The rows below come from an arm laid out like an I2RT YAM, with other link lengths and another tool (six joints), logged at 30 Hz.
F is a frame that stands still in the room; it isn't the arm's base.
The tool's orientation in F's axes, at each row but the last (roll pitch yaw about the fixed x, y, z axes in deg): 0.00, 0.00, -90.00; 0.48, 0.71, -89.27; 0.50, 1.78, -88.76; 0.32, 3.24, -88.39; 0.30, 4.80, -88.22; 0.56, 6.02, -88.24; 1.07, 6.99, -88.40; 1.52, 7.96, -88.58
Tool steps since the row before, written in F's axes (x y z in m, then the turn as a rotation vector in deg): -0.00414, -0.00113, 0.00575, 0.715, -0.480, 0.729; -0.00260, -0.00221, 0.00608, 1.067, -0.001, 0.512; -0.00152, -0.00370, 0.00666, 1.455, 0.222, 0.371; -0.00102, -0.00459, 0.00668, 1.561, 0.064, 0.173; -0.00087, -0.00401, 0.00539, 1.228, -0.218, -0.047; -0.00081, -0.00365, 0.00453, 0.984, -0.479, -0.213; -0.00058, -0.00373, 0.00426, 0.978, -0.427, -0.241; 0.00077, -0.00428, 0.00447, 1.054, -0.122, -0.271
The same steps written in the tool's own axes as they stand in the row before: 0.00113, -0.00414, 0.00575, 0.480, 0.715, 0.729; 0.00210, -0.00258, 0.00613, 0.008, 1.071, 0.503; 0.00346, -0.00154, 0.00678, -0.202, 1.463, 0.352; 0.00417, -0.00111, 0.00693, -0.030, 1.563, 0.163; 0.00352, -0.00096, 0.00571, 0.259, 1.220, -0.032; 0.00313, -0.00087, 0.00489, 0.529, 0.967, -0.168; 0.00317, -0.00060, 0.00469, 0.480, 0.962, -0.202; 0.00364, 0.00080, 0.00500, 0.184, 1.044, -0.276
